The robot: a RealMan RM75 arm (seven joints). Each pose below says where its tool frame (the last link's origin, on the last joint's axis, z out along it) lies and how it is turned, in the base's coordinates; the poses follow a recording.
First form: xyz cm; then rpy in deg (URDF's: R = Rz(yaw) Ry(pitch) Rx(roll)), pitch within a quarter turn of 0, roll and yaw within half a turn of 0.
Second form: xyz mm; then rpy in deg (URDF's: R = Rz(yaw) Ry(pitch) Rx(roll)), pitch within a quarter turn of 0, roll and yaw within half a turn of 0. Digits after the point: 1 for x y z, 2 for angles.
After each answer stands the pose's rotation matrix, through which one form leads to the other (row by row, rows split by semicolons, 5 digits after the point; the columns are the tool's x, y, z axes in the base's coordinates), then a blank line. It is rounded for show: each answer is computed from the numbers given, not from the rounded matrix.
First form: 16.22 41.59 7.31 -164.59 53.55 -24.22
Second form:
162.2 415.9 73.1 -164.59 53.55 -24.22
0.54182 -0.59042 -0.59819; -0.24373 -0.79150 0.56046; -0.80438 -0.15787 -0.57276

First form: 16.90 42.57 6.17 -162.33 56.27 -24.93
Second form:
169.0 425.7 61.7 -162.33 56.27 -24.93
0.50354 -0.63054 -0.59065; -0.23406 -0.75763 0.60927; -0.83166 -0.16855 -0.52908

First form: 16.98 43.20 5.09 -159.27 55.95 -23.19
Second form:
169.8 432.0 50.9 -159.27 55.95 -23.19
0.51468 -0.63787 -0.57291; -0.22048 -0.74421 0.63051; -0.82855 -0.19819 -0.52367

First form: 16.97 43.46 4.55 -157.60 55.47 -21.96
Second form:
169.7 434.6 45.5 -157.60 55.47 -21.96
0.52571 -0.63690 -0.56390; -0.21197 -0.74007 0.63825; -0.82383 -0.21601 -0.52407

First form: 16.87 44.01 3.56 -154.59 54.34 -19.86
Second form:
168.7 440.1 35.6 -154.59 54.34 -19.86
0.54830 -0.63476 -0.54447; -0.19805 -0.73110 0.65289; -0.81249 -0.25015 -0.52658

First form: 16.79 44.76 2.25 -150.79 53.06 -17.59
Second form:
167.9 447.6 22.5 -150.79 53.06 -17.59
0.57288 -0.63559 -0.51753; -0.18162 -0.71415 0.67602; -0.79927 -0.29328 -0.52456

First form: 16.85 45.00 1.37 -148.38 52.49 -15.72
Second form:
168.5 450.0 13.7 -148.38 52.49 -15.72
0.58613 -0.63105 -0.50817; -0.16497 -0.70702 0.68769; -0.79325 -0.31924 -0.51851

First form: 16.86 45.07 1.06 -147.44 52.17 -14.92
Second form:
168.6 450.7 10.6 -147.44 52.17 -14.92
0.59264 -0.62775 -0.50469; -0.15791 -0.70497 0.69143; -0.78983 -0.33008 -0.51692

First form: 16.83 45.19 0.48 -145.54 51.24 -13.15
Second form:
168.3 451.9 4.8 -145.54 51.24 -13.15
0.60964 -0.61723 -0.49735; -0.14243 -0.70252 0.69726; -0.77978 -0.35424 -0.51620

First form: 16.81 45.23 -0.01 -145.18 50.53 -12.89
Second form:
168.1 452.3 -0.1 -145.18 50.53 -12.89
0.61966 -0.61282 -0.49039; -0.14181 -0.70193 0.69799; -0.77196 -0.36297 -0.52186

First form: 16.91 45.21 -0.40 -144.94 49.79 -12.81
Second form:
169.1 452.1 -4.0 -144.94 49.79 -12.81
0.62952 -0.60926 -0.48219; -0.14314 -0.70091 0.69874; -0.76368 -0.37085 -0.52845

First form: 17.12 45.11 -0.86 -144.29 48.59 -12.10
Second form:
171.2 451.1 -8.6 -144.29 48.59 -12.10
0.64675 -0.59824 -0.47310; -0.13865 -0.70218 0.69837; -0.75000 -0.38607 -0.53708

